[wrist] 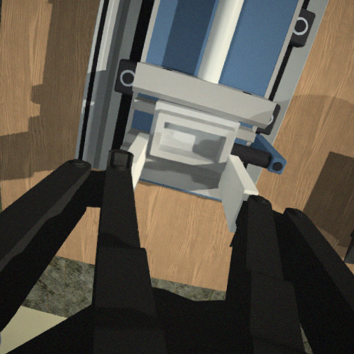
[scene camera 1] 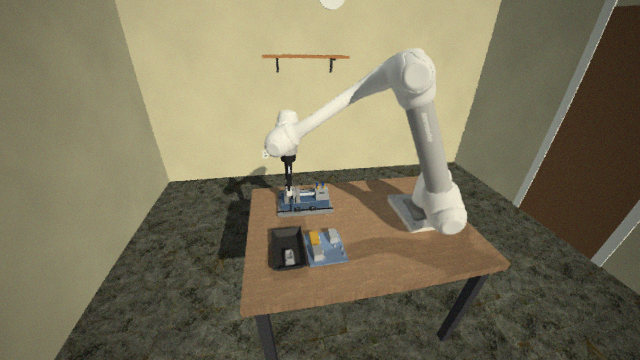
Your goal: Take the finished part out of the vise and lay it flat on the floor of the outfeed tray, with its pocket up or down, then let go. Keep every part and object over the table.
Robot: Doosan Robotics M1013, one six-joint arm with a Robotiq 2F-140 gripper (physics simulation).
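Places are measured from the arm's base along level axes (x left, y up, z ahead), in millimetres.
Where they show: gripper, fingertip midpoint: (scene camera 1: 288, 192); arm's base at its link origin: (scene camera 1: 422, 210).
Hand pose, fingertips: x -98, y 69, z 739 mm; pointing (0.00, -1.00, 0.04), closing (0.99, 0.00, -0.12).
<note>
Things, the pixels of their top centre, and the offset from my fingertips. "spot": a spot on its surface instead.
- vise at its top centre: (scene camera 1: 304, 190) dz -86, dx -12, dy +2 mm
- outfeed tray at a spot on its surface: (scene camera 1: 272, 250) spot: dz +52, dx +367, dy -55 mm
- small light grey piece at its top centre: (scene camera 1: 289, 254) dz -20, dx +395, dy -50 mm
- blue plate at its top centre: (scene camera 1: 324, 246) dz -177, dx +322, dy -89 mm
- orange block at its top centre: (scene camera 1: 314, 235) dz -129, dx +284, dy -53 mm
The finished part (wrist: 195, 137), a light grey block with a rectangular pocket facing up, sits at the near end of the vise (wrist: 205, 95) (scene camera 1: 312, 204), beside its grey jaw bar. My gripper (wrist: 184, 160) (scene camera 1: 288, 192) points down at the left end of the vise and is shut on the part, with one pale finger pad at each short end. The lower faces of the part are hidden. The outfeed tray (scene camera 1: 272, 250), black with raised walls, stands in front of the vise near the left table edge. A small light grey piece (scene camera 1: 289, 257) lies in its front half.
A blue plate (scene camera 1: 334, 256) adjoins the tray on the right and carries an orange block (scene camera 1: 314, 237) and grey blocks (scene camera 1: 333, 235) (scene camera 1: 318, 252). A blue lever (wrist: 272, 155) sticks out beside the part. The robot base (scene camera 1: 411, 215) stands at the table's right.
</note>
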